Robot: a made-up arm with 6 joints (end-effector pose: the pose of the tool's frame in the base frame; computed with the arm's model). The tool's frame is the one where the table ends.
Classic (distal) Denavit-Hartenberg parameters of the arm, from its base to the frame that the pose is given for. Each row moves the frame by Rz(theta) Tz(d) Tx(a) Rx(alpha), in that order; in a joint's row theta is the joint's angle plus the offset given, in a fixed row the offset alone. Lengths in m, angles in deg.
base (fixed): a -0.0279, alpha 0, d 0, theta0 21.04
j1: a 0.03, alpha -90, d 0.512, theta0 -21.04
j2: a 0.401, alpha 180, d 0, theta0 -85.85
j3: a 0.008, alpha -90, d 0.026, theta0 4.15
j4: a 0.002, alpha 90, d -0.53, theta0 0
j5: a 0.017, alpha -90, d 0.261, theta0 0
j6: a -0.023, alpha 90, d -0.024, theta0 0
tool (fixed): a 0, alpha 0, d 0.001, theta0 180
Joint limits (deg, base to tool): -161..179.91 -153.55..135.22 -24.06..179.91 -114.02..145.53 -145.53..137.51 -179.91..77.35
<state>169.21 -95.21 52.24 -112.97 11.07 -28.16</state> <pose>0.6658 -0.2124 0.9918 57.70 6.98 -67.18</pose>
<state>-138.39 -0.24 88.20 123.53 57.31 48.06</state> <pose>0.1880 -0.0172 1.4590 139.41 24.87 58.52</pose>
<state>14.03 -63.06 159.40 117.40 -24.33 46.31</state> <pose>-0.5801 -0.0489 0.1557 -116.24 19.00 30.22</pose>
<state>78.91 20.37 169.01 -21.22 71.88 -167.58</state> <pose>0.2066 -0.2643 1.1797 -114.09 -47.34 103.68</pose>
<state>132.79 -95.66 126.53 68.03 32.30 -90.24</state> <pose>0.4544 -0.3985 -0.0397 -107.37 40.51 -91.67</pose>
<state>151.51 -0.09 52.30 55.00 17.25 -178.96</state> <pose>-0.1301 0.2014 1.4918 93.04 -84.07 -42.58</pose>
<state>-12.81 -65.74 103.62 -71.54 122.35 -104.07</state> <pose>-0.8049 0.0526 1.0060 -131.06 -40.52 107.40</pose>
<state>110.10 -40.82 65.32 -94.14 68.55 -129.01</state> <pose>0.0579 -0.1115 1.3895 50.98 34.66 -54.81</pose>
